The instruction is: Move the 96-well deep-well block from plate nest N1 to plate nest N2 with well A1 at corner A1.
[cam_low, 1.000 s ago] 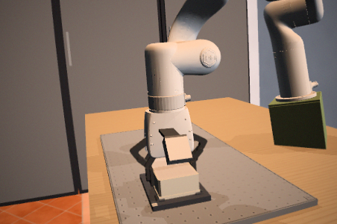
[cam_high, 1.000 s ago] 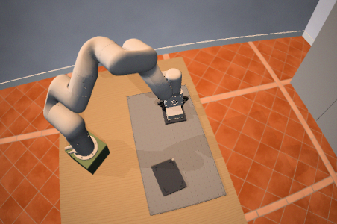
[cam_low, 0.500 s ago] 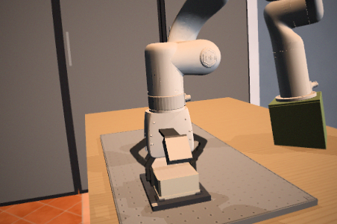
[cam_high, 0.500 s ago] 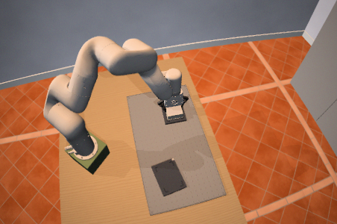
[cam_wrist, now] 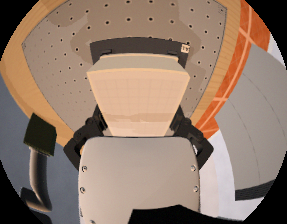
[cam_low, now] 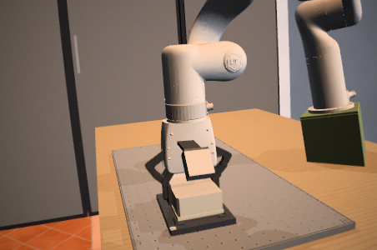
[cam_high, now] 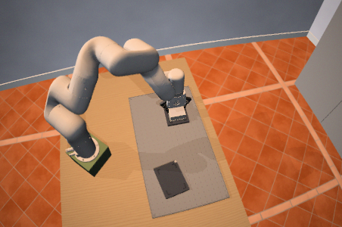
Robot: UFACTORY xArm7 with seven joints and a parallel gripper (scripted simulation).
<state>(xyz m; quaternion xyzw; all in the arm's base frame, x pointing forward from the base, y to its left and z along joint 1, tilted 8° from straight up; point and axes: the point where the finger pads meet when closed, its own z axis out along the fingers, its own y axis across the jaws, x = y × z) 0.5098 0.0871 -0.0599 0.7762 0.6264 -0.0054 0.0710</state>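
My hand is 3 cm above the dark plate nest N1. Round my hand: white A1 mark: 27 cm to the right, 13 cm behind, 2 cm below; then dark plate nest N2: 34 cm to the right, 18 cm behind, 3 cm below; then cream deep-well block: right at my hand.
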